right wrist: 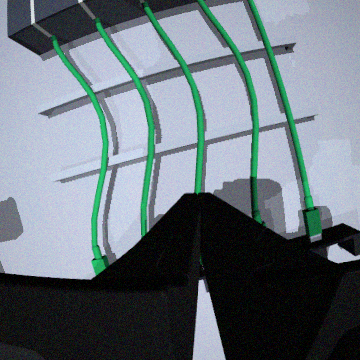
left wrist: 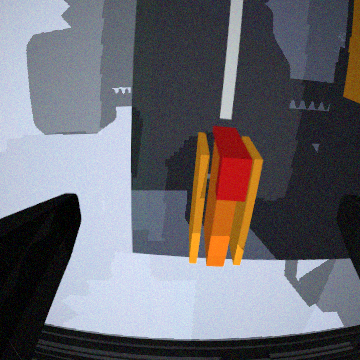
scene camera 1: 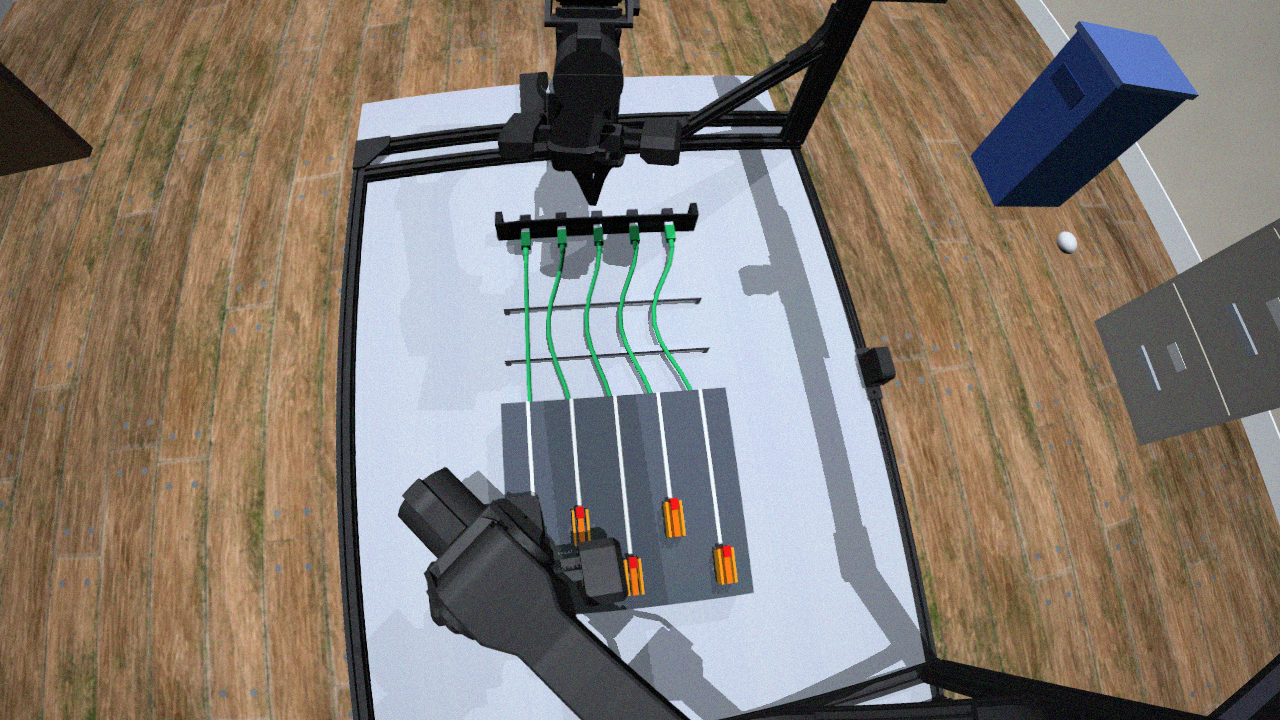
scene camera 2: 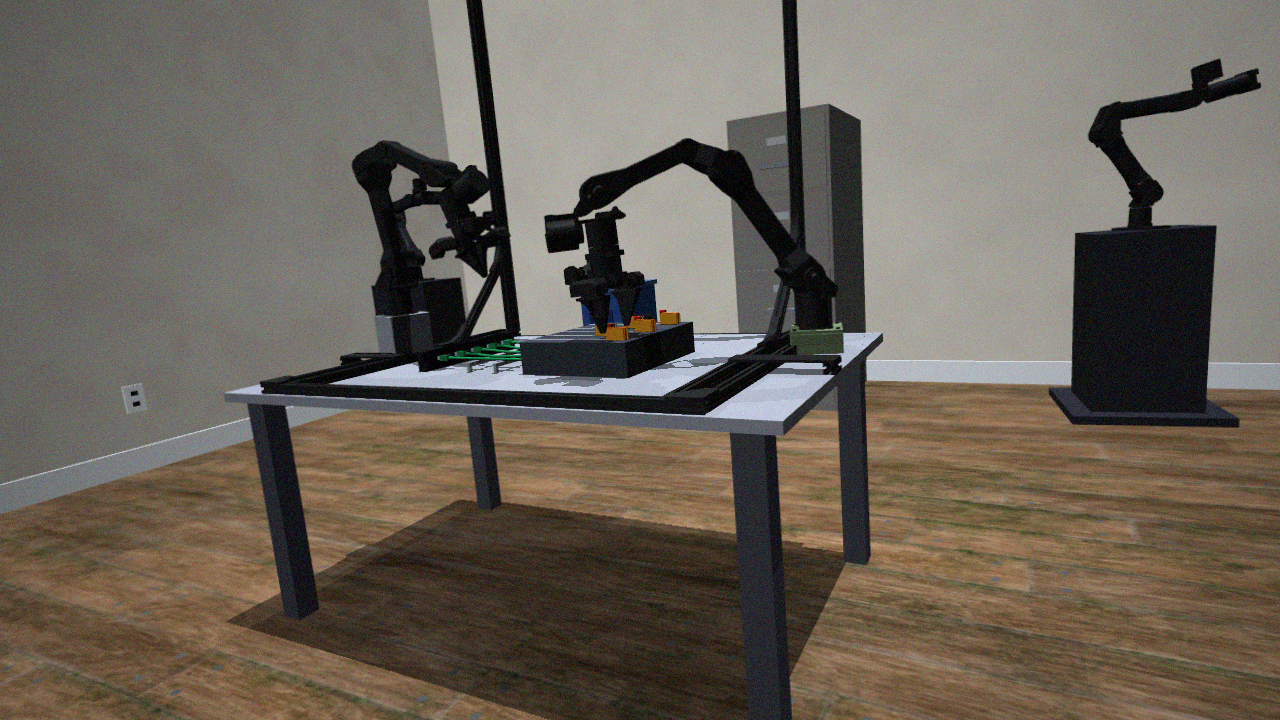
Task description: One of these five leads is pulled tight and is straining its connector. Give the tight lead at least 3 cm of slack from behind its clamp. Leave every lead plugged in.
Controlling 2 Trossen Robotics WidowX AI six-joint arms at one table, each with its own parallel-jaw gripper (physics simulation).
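Places are measured from the left arm's base along level axes (x back, y right, z up), in metres.
Pixels of known places: left gripper, fingertip midpoint: [left wrist: 214, 208] [scene camera 2: 615, 329]; right gripper, fingertip midpoint: [right wrist: 196, 205] [scene camera 1: 593, 203] [scene camera 2: 485, 277]; left arm's base at its link origin: [scene camera 2: 816, 326]; right arm's base at its link origin: [scene camera 2: 401, 313].
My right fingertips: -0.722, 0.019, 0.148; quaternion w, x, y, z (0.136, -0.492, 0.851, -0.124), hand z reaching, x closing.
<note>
Ahead of a thing's pixels: the offset from my right fingertips to its top centre, as dx, dy, dz. "pt": to the spot under its first point.
Five green leads run from a black connector bar @[pt -0.075, +0.036, -0.164] [scene camera 1: 596, 223] to a dark grey block [scene camera 1: 687, 465] [scene camera 2: 595, 353]. The leftmost lead @[pt +0.038, -0.106, -0.168] [scene camera 1: 527, 322] [right wrist: 286, 107] is straight and taut; the others curve. White lines on the block end at orange clamps with red tops @[pt +0.346, -0.035, -0.104] [scene camera 1: 675, 517]. My left gripper [left wrist: 214, 208] [scene camera 2: 613, 317] is open and straddles the taut lead's clamp @[+0.344, -0.198, -0.098] [left wrist: 225, 186] at the block's near edge without touching it; my arm hides that clamp in scene camera 1. My right gripper [scene camera 1: 593, 195] [right wrist: 196, 205] [scene camera 2: 475, 250] is shut and empty, above and behind the connector bar.
Two thin rails [scene camera 1: 602, 306] [scene camera 1: 609, 353] cross under the leads. A black frame [scene camera 1: 347, 429] borders the table. A blue bin [scene camera 2: 645, 300] stands behind the block. A grey cabinet [scene camera 2: 809, 215] is beyond the table.
</note>
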